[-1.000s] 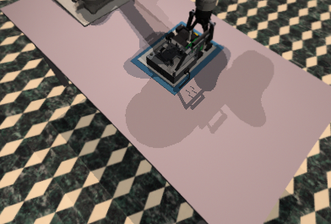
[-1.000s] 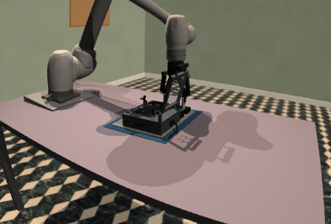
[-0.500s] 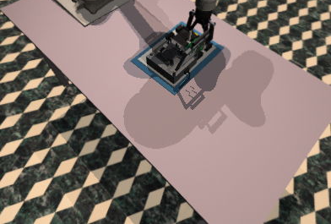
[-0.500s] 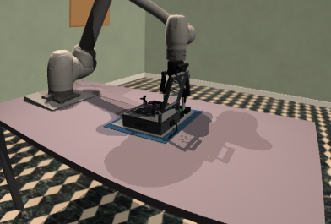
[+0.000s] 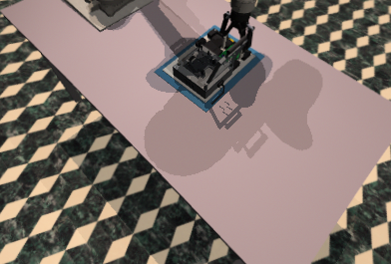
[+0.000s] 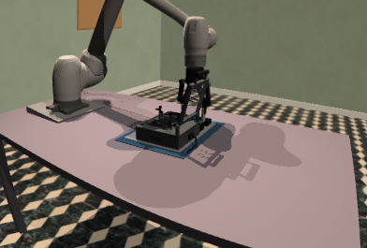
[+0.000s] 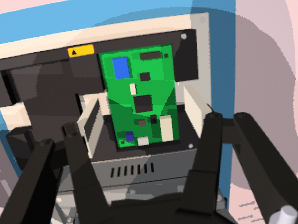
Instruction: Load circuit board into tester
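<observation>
Right now my hand is 4 cm above the green circuit board. Also, from my hand: clear lid (18 cm to the right, 13 cm above, 7 cm ahead); black tester (13 cm to the right, 6 cm above, 2 cm behind).
</observation>
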